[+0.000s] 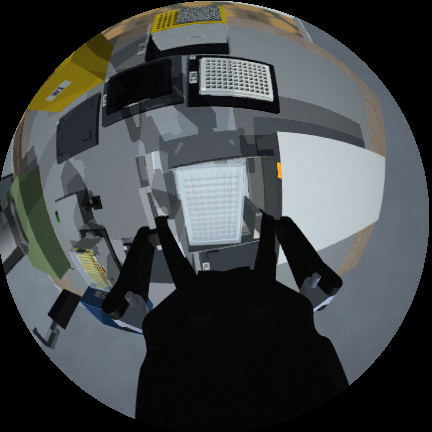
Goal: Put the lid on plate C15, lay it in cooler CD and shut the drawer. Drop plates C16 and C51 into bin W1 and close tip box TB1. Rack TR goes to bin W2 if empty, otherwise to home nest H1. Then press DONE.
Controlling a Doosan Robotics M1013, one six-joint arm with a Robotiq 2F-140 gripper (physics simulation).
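Places are measured from the arm's base along level axes (x down, y right, z back), in millimetres.
Pixels of known places: gripper, fingertip midpoint: (212,206).
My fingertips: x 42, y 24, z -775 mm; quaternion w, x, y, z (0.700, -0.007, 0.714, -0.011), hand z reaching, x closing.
Ahead of a thing's pixels: the offset from my fingertips to its middle. "spot": to the spot under its first point.
My gripper (212,206) is shut on a white well plate @(dx -12, dy +1, dz +0 mm) (211,201), which seems to carry a clear lid. The black fingers grip its near end on both sides, and it hangs above the deck. Beneath it are grey box walls next to the white cooler block (330,189), which has an orange mark @(spot: dx -32, dy -57, dz -86 mm) (278,170). A black well plate @(dx +28, dy -232, dz +126 mm) (141,84) and a white well plate @(dx +28, dy -228, dz -49 mm) (235,78) sit in dark nests at the back. The tip box (187,24) with yellow inserts stands behind them. The yellow bin W1 (60,86) is at the back left.
An empty dark nest @(dx +38, dy -196, dz +305 mm) (78,127) lies left of the black plate. A rack with a yellow grid @(dx -17, dy +129, dz +301 mm) (92,266) stands at the near left, beside a blue bin @(dx -13, dy +284, dz +300 mm) (95,300). A green device (31,225) is at the far left.
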